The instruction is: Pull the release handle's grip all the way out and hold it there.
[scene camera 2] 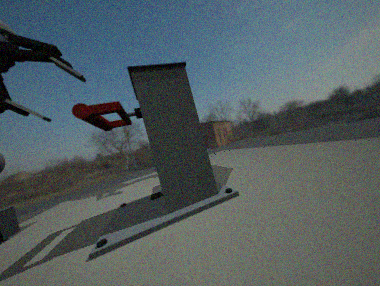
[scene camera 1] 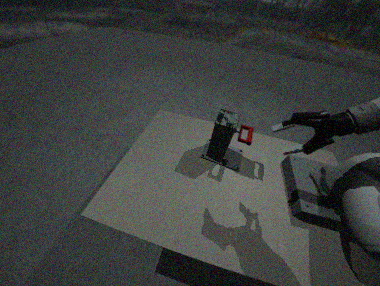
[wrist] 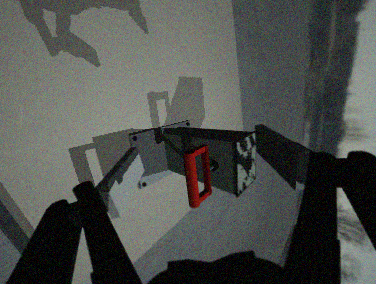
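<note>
The release handle's red grip (scene camera 1: pixel 251 135) (scene camera 2: pixel 83 111) (wrist: pixel 192 181) is an open rectangular loop. It sticks out from the side of the upright dark post (scene camera 1: pixel 219 144) (scene camera 2: pixel 172 130) (wrist: pixel 226 167) on a short thin rod. My gripper (scene camera 1: pixel 280 140) (scene camera 2: pixel 66 99) (wrist: pixel 196 149) is wide open and empty. It lies roughly sideways, on the grip's side of the post, with its fingers pointing toward the grip. In scene camera 1 a gap shows between fingertips and grip. In the wrist view the grip shows between the two fingers. I see no contact with it.
The post stands on a bolted base plate (scene camera 2: pixel 165 219) (wrist: pixel 150 156) on the pale table top (scene camera 1: pixel 140 170) (scene camera 2: pixel 300 200) (wrist: pixel 125 60). A grey block (scene camera 1: pixel 307 172) (scene camera 2: pixel 7 223) lies by the arm's base, below the gripper in scene camera 1. Shadows fall across the table.
</note>
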